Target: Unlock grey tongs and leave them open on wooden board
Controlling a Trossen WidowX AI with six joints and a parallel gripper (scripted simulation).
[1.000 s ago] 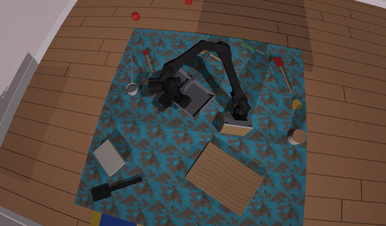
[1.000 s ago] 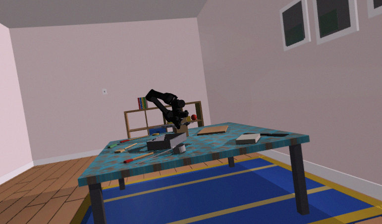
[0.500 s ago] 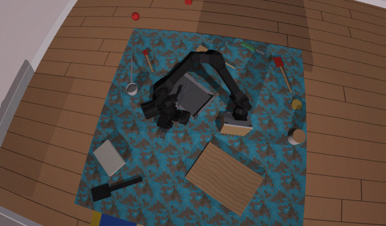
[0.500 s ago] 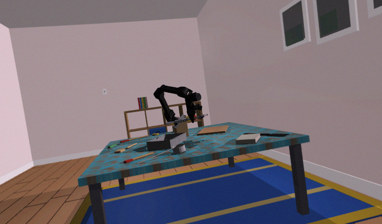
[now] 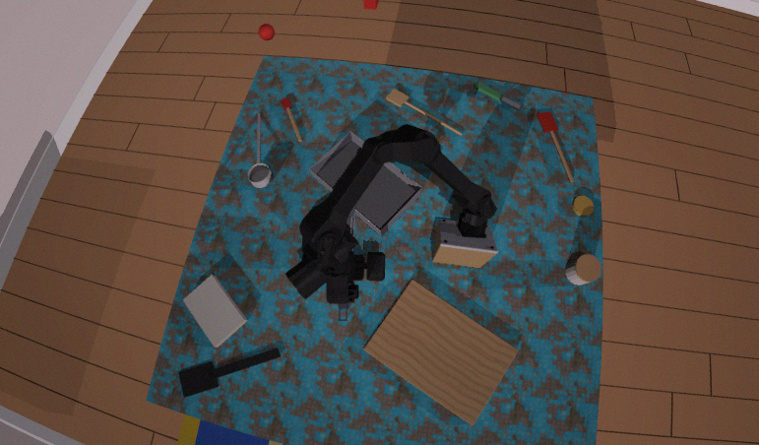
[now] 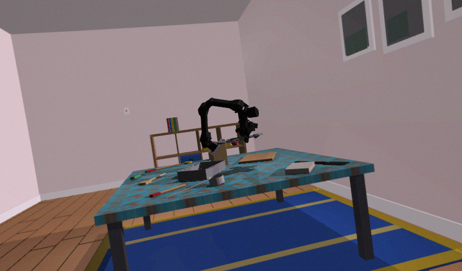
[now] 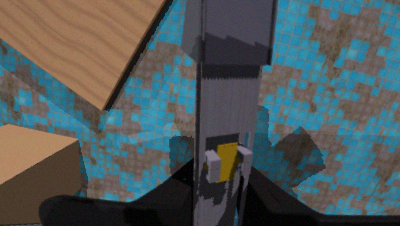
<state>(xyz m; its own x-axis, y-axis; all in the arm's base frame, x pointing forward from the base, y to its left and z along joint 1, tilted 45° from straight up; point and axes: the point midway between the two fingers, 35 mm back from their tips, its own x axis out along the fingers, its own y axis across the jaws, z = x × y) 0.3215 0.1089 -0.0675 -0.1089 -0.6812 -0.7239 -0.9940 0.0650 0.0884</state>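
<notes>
Right now my gripper tip is 250 mm past the wooden board, 180 mm to the right of it and 140 mm above it. From my gripper tip the other things lie so: grey roasting tin: 310 mm to the right, 120 mm below, 20 mm behind; then black turner: 370 mm ahead, 280 mm to the left, 150 mm below; then yellow lock piece: 40 mm above, 20 mm to the left.
</notes>
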